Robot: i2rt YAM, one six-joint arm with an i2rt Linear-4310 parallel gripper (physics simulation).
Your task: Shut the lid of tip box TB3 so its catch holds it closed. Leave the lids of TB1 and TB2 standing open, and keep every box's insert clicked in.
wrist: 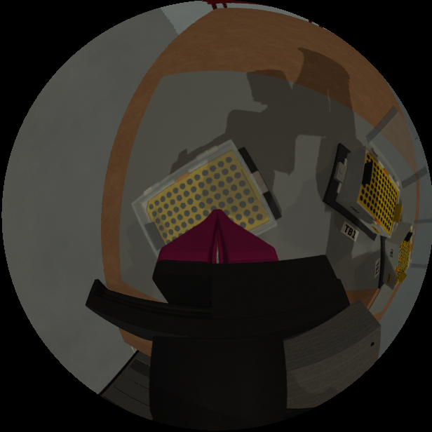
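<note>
The box in the middle (205,192), presumably TB3 though its label does not show, has a clear lid (142,212) lying over its yellow insert. Whether its catch holds cannot be told. My gripper (217,215) is shut and empty, its magenta fingertips over the box's near part and hiding some of it. TB1 (352,180) stands at the right with its yellow insert (382,197) uncovered and its clear lid standing open. A further box, apparently TB2 (393,257), stands at the far right edge, its insert (404,257) uncovered; its lid is hard to make out.
A black holder strip (270,200) lies along the middle box's right side. The TB1 label (349,231) is on the grey mat (200,100), which has a brown wooden border (111,200). A dark wood-grained block (335,355) stands at the lower right.
</note>
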